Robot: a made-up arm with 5 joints.
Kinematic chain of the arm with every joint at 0, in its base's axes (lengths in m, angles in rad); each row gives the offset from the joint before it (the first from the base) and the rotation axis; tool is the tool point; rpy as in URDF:
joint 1: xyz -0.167 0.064 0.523 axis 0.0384 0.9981 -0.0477
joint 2: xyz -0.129 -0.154 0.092 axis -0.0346 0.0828 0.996
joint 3: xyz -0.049 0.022 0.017 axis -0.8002 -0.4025 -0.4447
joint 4: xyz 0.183 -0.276 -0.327 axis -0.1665 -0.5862 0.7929
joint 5: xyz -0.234 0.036 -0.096 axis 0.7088 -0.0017 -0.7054
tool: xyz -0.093 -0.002 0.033 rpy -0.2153 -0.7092 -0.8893
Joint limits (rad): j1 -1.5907..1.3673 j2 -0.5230..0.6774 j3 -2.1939..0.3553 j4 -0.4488..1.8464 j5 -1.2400..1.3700
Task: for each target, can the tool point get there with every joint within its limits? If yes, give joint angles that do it. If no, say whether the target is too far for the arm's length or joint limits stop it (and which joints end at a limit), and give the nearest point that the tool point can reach.
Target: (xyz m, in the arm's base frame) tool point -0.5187 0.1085 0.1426
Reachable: yes | joints -0.5989 -0.2590 -1.8481 -0.1553 -0.3887
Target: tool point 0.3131 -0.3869 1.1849
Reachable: no: joint limits stop it (at a limit: joint 1, joint 2, joint 4) | nearest point 0.1857 -0.3671 0.9542 | short by 0.264 m
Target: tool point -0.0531 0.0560 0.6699
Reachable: no: joint limits stop it (at a limit: joint 1, joint 2, joint 4, joint 5) | nearest point -0.2114 0.1788 0.8762 | short by 0.288 m
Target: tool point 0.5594 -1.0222 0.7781
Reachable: no: too far | nearest point 0.2222 -0.6417 0.6244 | short by 0.531 m
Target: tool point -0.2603 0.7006 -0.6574
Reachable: no: too far | nearest point -0.2311 0.3827 -0.2375 | short by 0.528 m
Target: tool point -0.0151 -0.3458 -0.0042
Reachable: yes | joints -0.0495 0.5590 -0.3130 1.4435 -0.9714
